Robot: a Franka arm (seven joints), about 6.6 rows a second.
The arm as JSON. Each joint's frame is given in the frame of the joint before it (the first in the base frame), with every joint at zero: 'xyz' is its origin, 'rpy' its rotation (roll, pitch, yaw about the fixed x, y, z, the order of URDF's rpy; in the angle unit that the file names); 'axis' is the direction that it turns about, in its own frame. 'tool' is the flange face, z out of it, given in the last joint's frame.
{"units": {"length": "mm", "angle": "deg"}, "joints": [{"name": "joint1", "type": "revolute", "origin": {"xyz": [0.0, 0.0, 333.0], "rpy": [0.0, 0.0, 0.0]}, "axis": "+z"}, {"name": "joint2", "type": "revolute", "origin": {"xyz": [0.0, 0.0, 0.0], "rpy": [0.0, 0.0, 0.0]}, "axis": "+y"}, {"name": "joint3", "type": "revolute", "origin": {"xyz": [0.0, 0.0, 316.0], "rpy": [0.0, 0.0, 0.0]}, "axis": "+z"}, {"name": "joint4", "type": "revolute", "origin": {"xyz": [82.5, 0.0, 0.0], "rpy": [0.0, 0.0, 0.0]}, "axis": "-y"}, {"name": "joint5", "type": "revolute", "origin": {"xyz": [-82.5, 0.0, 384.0], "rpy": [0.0, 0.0, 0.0]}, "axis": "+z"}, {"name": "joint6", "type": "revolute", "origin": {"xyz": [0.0, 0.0, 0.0], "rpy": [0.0, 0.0, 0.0]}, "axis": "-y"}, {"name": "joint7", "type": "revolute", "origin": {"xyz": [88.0, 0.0, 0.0], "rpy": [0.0, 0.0, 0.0]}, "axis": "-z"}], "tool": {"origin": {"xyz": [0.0, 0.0, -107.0], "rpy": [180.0, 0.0, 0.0]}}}
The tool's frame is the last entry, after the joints.
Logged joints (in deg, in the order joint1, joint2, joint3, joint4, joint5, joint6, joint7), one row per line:
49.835, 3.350, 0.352, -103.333, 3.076, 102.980, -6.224
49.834, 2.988, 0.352, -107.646, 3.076, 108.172, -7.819
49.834, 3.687, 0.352, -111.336, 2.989, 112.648, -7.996
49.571, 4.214, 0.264, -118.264, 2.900, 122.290, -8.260
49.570, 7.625, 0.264, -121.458, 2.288, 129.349, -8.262
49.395, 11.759, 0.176, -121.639, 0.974, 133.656, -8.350
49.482, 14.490, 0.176, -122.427, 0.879, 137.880, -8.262
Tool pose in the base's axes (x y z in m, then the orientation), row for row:
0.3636, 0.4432, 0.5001, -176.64, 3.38, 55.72
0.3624, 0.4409, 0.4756, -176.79, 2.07, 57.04
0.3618, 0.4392, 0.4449, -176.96, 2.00, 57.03
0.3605, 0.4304, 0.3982, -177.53, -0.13, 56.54
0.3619, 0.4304, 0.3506, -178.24, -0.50, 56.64
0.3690, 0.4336, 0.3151, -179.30, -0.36, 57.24
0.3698, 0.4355, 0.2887, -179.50, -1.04, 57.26
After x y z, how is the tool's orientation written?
As angles about the fixed x, y, z axes (roll, pitch, yaw), in degrees.
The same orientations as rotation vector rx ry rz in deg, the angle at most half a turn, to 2 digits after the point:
-157.85, -83.26, 7.10
-156.52, -84.95, 5.21
-156.63, -85.00, 4.99
-156.55, -84.19, 1.64
-156.88, -84.55, 0.61
-157.31, -85.85, 0.03
-157.16, -85.80, -1.05

